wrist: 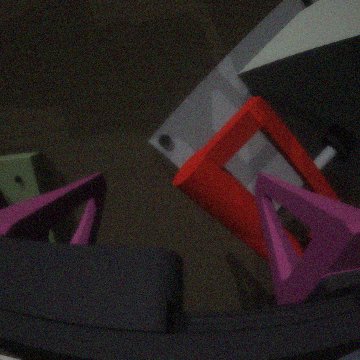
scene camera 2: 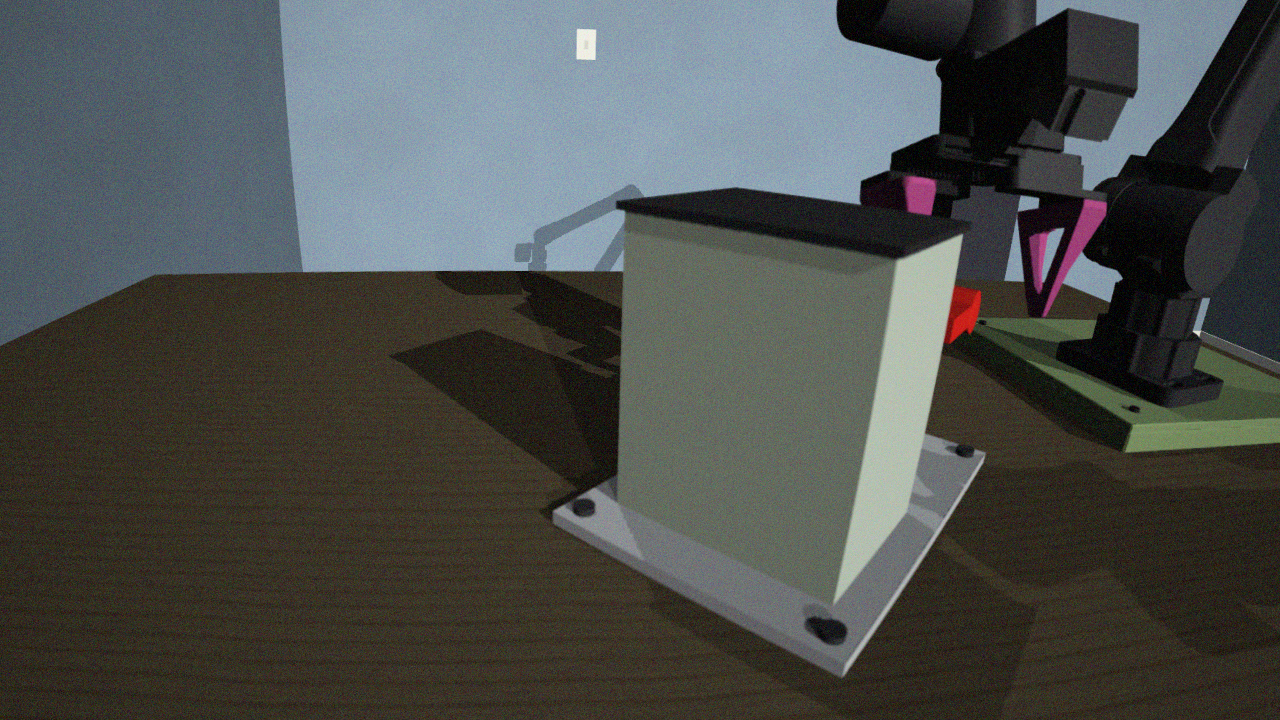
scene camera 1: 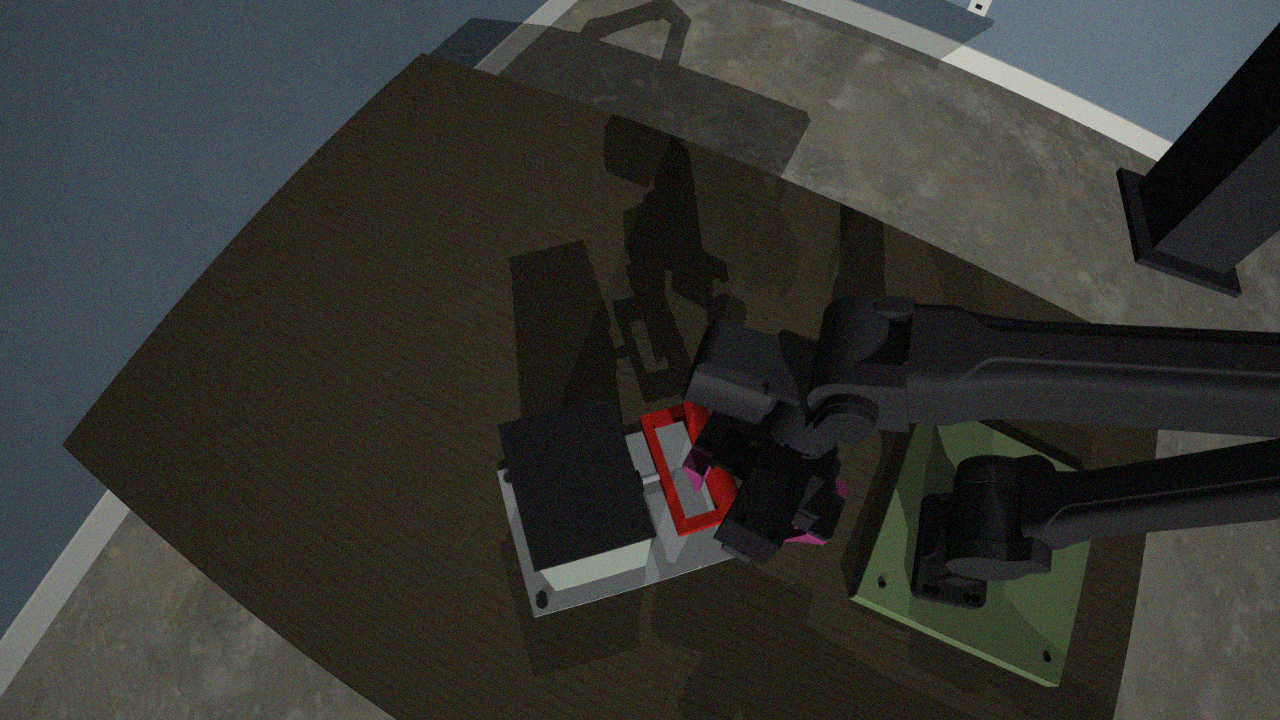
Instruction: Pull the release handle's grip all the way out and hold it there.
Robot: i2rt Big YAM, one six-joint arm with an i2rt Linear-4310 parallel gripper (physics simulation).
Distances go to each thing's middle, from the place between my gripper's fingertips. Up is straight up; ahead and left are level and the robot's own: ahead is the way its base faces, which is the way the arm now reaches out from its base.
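Labels:
The red release handle grip (scene camera 1: 721, 485) is 80 mm ahead of my hand and 20 mm to the right of it. And then there is the grey base plate (scene camera 2: 831, 637), which I find 120 mm ahead of my hand, 10 mm to the left of it and 100 mm below it.

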